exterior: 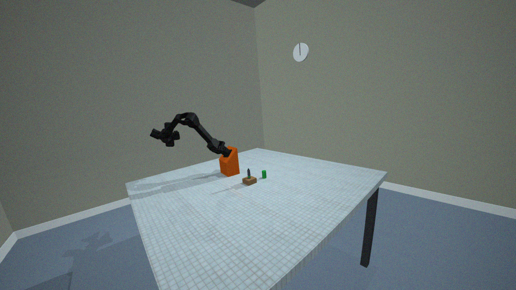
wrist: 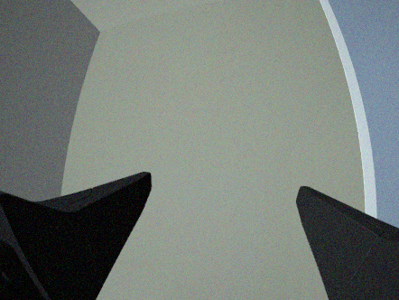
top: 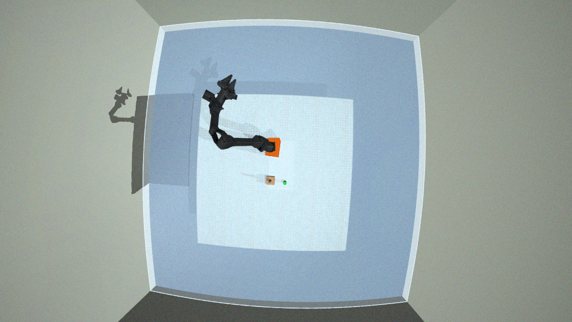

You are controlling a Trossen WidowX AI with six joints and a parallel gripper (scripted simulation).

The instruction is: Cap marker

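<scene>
Right now my gripper tip is 710 mm short of the green cap, 300 mm to the right of it and 300 mm above it. Round my gripper tip: holder block 690 mm ahead, 310 mm below, 190 mm to the left.
</scene>
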